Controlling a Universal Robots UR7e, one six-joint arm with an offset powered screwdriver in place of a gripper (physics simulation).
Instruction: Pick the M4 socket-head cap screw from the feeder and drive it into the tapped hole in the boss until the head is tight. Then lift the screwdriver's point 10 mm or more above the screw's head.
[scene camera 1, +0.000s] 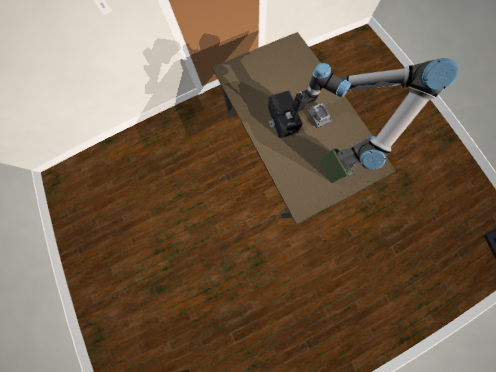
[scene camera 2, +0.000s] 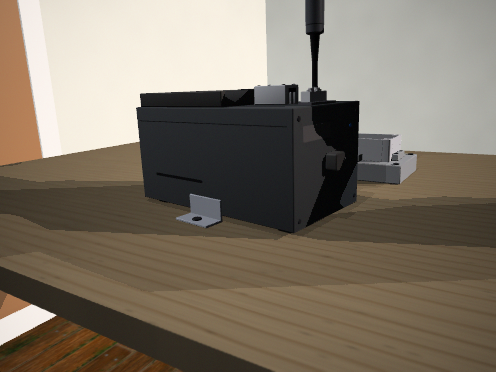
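Observation:
The black screw feeder (scene camera 1: 281, 103) (scene camera 2: 215, 150) stands on the table. My screwdriver (scene camera 1: 294, 112) (scene camera 2: 314, 88) points down, and in the scene camera 2 view its thin bit ends at the top of a small grey block (scene camera 2: 313, 96) on the feeder's top. Contact there is too small to make out. I cannot make out the M4 screw, nor whether the bit holds one. The grey workpiece (scene camera 1: 319, 115) (scene camera 2: 380, 171) stands apart from the feeder, partly hidden behind it in the scene camera 2 view. Its boss and tapped hole cannot be told clearly.
A second grey block (scene camera 2: 270, 94) and a raised black cover (scene camera 2: 180, 99) are on the feeder's top. A small metal bracket (scene camera 2: 205, 206) is at its foot. A green block (scene camera 1: 334, 166) lies by the arm's base on the table (scene camera 1: 300, 200).

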